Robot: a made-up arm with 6 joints. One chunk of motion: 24 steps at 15 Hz.
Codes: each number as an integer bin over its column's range. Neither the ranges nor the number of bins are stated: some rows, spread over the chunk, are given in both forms.
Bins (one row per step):
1: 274 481 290 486 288 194
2: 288 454 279 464 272 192
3: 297 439 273 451 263 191
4: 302 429 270 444 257 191
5: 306 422 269 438 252 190
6: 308 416 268 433 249 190
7: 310 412 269 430 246 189
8: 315 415 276 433 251 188
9: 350 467 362 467 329 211
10: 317 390 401 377 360 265
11: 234 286 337 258 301 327
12: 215 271 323 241 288 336
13: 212 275 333 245 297 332
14: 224 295 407 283 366 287
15: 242 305 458 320 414 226
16: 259 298 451 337 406 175
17: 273 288 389 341 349 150
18: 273 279 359 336 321 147
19: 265 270 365 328 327 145
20: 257 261 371 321 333 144
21: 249 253 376 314 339 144
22: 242 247 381 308 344 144
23: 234 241 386 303 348 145
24: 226 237 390 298 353 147
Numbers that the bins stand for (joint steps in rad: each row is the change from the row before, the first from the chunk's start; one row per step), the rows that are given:
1: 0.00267 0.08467 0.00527 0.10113 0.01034 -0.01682
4: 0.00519 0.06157 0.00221 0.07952 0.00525 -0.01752
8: 0.00636 0.05535 0.00313 0.07386 0.00426 -0.01822
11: -0.00094 -0.00195 0.01244 -0.01621 0.01248 0.01415
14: -0.00184 0.00205 0.02313 -0.00335 0.02316 0.00484
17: 0.00258 -0.00106 0.02038 0.02650 0.02037 -0.02707
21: 0.00041 -0.01661 0.01839 0.01261 0.01873 -0.02847
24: -0.00166 -0.02372 0.02053 0.00437 0.02103 -0.02777
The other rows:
2: 0.00393 0.07268 0.00359 0.08981 0.00771 -0.01729
3: 0.00474 0.06602 0.00267 0.08312 0.00623 -0.01752
5: 0.00555 0.05846 0.00206 0.07643 0.00442 -0.01775
6: 0.00573 0.05580 0.00191 0.07386 0.00393 -0.01775
7: 0.00591 0.05402 0.00206 0.07231 0.00344 -0.01799
9: 0.00951 0.07845 0.01626 0.09135 0.01708 -0.01286
10: 0.00654 0.04425 0.02221 0.04503 0.02218 -0.00029
12: -0.00265 -0.00861 0.01030 -0.02496 0.01034 0.01625
13: -0.00292 -0.00684 0.01183 -0.02290 0.01182 0.01532
15: -0.00022 0.00649 0.03091 0.01570 0.03105 -0.00937
16: 0.00132 0.00338 0.02984 0.02445 0.02974 -0.02125
18: 0.00258 -0.00506 0.01580 0.02393 0.01577 -0.02777
19: 0.00186 -0.00906 0.01671 0.01981 0.01675 -0.02823
20: 0.00114 -0.01306 0.01763 0.01621 0.01774 -0.02847
22: -0.00022 -0.01928 0.01916 0.00952 0.01955 -0.02847
23: -0.00094 -0.02194 0.01992 0.00695 0.02021 -0.02823

